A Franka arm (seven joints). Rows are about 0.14 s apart.
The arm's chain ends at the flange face. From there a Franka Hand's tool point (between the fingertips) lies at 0.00 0.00 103.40 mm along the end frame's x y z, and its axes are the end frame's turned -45 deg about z.
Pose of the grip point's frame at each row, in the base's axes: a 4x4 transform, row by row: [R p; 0 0 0 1], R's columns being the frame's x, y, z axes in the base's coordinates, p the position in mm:
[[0.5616 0.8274 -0.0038 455.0], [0.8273 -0.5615 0.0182 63.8], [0.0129 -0.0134 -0.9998 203.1], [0 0 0 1]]
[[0.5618 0.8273 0.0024 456.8], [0.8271 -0.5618 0.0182 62.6], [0.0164 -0.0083 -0.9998 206.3], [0 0 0 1]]
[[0.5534 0.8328 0.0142 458.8], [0.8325 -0.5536 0.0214 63.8], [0.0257 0.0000 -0.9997 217.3], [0 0 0 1]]
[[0.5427 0.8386 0.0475 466.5], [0.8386 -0.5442 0.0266 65.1], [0.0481 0.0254 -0.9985 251.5], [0 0 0 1]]
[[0.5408 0.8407 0.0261 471.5], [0.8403 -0.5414 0.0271 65.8], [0.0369 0.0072 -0.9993 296.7], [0 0 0 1]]
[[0.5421 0.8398 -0.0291 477.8], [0.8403 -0.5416 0.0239 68.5], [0.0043 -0.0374 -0.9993 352.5], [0 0 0 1]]
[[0.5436 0.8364 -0.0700 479.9], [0.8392 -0.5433 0.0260 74.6], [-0.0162 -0.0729 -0.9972 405.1], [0 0 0 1]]
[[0.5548 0.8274 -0.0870 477.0], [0.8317 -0.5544 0.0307 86.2], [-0.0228 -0.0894 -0.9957 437.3], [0 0 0 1]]
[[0.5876 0.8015 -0.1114 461.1], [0.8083 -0.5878 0.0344 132.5], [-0.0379 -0.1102 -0.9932 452.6], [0 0 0 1]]
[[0.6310 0.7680 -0.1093 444.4], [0.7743 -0.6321 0.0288 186.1], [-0.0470 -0.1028 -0.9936 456.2], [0 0 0 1]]
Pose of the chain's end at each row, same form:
[[0.9822 0.1879 -0.0038 455.4], [0.1879 -0.9820 0.0182 61.9], [-0.0004 -0.0186 -0.9998 306.5], [0 0 0 1]]
[[0.9822 0.1877 0.0024 456.6], [0.1876 -0.9821 0.0182 60.7], [0.0057 -0.0175 -0.9998 309.7], [0 0 0 1]]
[[0.9802 0.1976 0.0142 457.3], [0.1972 -0.9801 0.0214 61.6], [0.0182 -0.0182 -0.9997 320.7], [0 0 0 1]]
[[0.9767 0.2092 0.0475 461.6], [0.2082 -0.9778 0.0266 62.3], [0.0520 -0.0161 -0.9985 354.7], [0 0 0 1]]
[[0.9769 0.2121 0.0261 468.8], [0.2114 -0.9770 0.0271 63.0], [0.0312 -0.0210 -0.9993 400.0], [0 0 0 1]]
[[0.9772 0.2105 -0.0291 480.8], [0.2112 -0.9772 0.0239 66.0], [-0.0234 -0.0295 -0.9993 455.8], [0 0 0 1]]
[[0.9758 0.2070 -0.0700 487.1], [0.2092 -0.9776 0.0260 71.9], [-0.0630 -0.0401 -0.9972 508.2], [0 0 0 1]]
[[0.9774 0.1928 -0.0870 486.0], [0.1961 -0.9801 0.0307 83.0], [-0.0793 -0.0471 -0.9957 540.3], [0 0 0 1]]
[[0.9822 0.1513 -0.1114 472.6], [0.1559 -0.9872 0.0344 128.9], [-0.1047 -0.0511 -0.9932 555.3], [0 0 0 1]]
[[0.9892 0.0969 -0.1093 455.7], [0.1006 -0.9945 0.0288 183.1], [-0.1059 -0.0395 -0.9936 558.9], [0 0 0 1]]

